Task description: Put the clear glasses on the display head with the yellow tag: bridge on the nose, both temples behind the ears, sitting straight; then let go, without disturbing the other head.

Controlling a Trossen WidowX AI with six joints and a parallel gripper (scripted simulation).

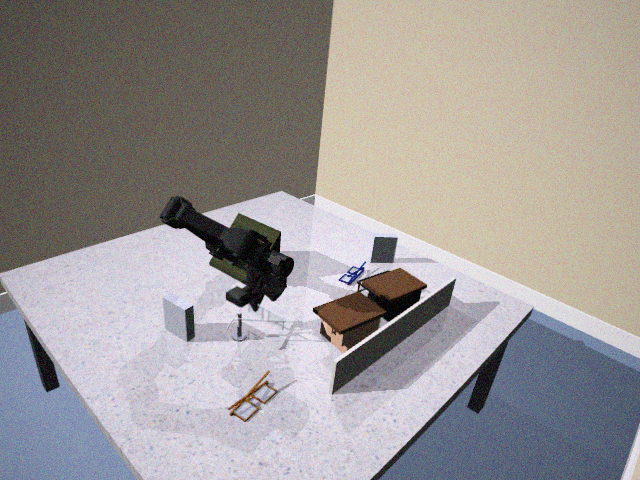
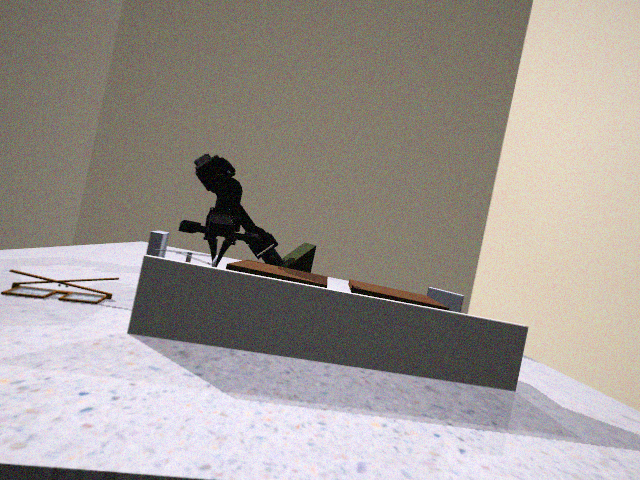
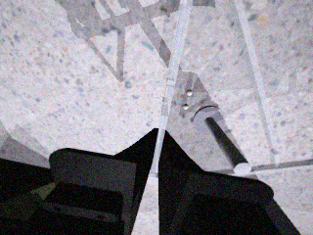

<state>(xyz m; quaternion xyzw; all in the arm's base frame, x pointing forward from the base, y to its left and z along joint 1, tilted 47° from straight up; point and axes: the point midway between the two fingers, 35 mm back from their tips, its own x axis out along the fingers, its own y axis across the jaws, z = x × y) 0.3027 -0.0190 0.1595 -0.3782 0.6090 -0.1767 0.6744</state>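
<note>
My gripper tip is 10 mm short of the metal stand post, 60 mm to the left of it and 40 mm above it. From my gripper tip the other things lie so: skin-coloured head (170 mm ahead, 180 mm to the left); then white wall (300 mm ahead, 300 mm to the left); then dark head (150 mm ahead, 400 mm to the left).
</note>
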